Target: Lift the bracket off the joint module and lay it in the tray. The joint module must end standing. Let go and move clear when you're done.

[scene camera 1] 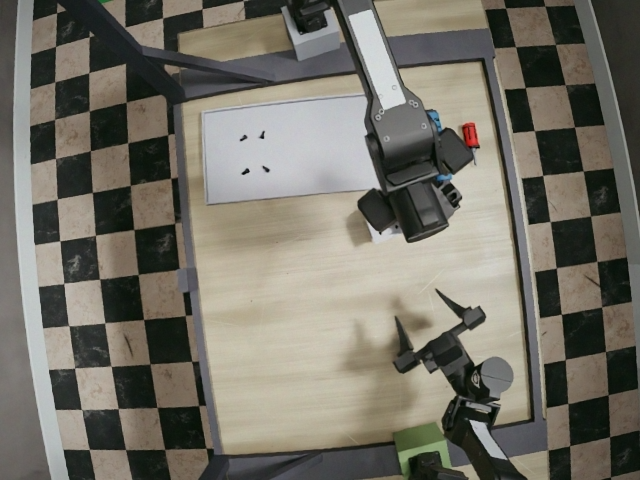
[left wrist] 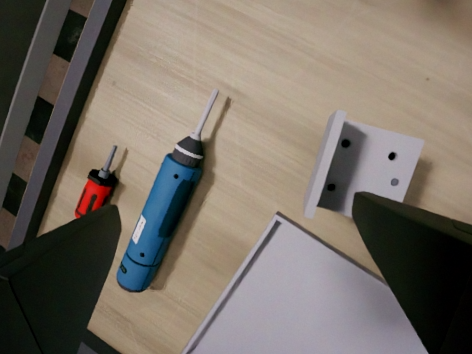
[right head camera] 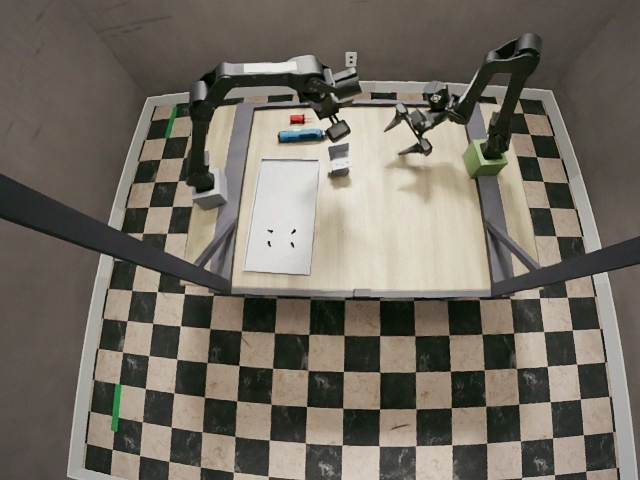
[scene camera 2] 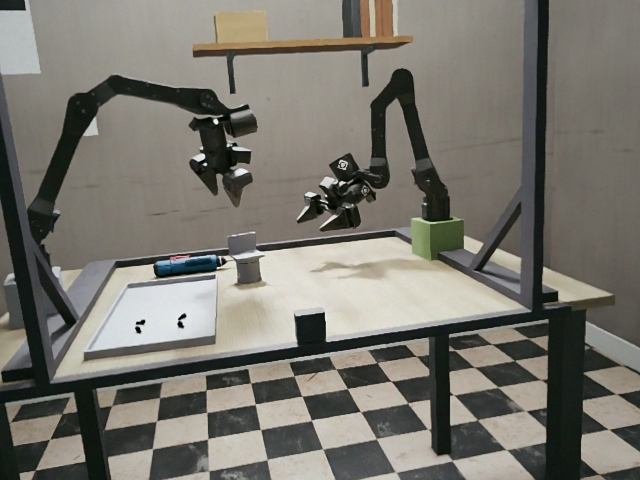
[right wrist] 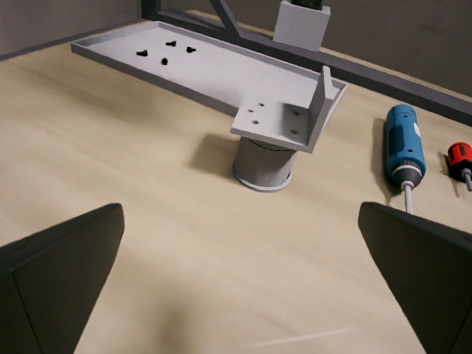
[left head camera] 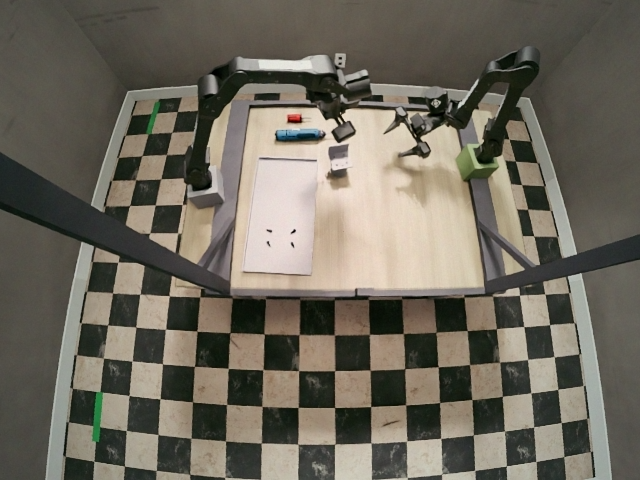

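Note:
The grey L-shaped bracket [left head camera: 339, 163] [right head camera: 339, 163] [scene camera 2: 241, 242] [left wrist: 372, 150] [right wrist: 267, 122] lies on top of the joint module [scene camera 2: 249, 270] [right wrist: 263, 165], its flange upright. The module, a short grey cylinder, stands on the table. The pale tray [left head camera: 284, 196] [scene camera 1: 310, 149] [scene camera 2: 175, 299] [left wrist: 310, 300] [right wrist: 215, 75] lies beside them. My left gripper [scene camera 2: 226, 198] [left wrist: 238, 209] is open and empty, high above the driver and bracket; its right-hand finger covers a bracket corner in the left wrist view. My right gripper [left head camera: 392, 144] [scene camera 1: 416, 303] [scene camera 2: 309, 226] [right wrist: 243, 214] is open and empty above the table, right of the module.
Several black screws [left head camera: 293, 230] [scene camera 1: 262, 134] lie in the tray's near part. A blue power driver [left head camera: 299, 134] [left wrist: 160, 220] [right wrist: 404, 142] lies behind the tray, its bit towards the module. A red screwdriver [left head camera: 294, 118] [scene camera 1: 469, 135] [left wrist: 94, 195] lies behind it. Frame rails edge the table.

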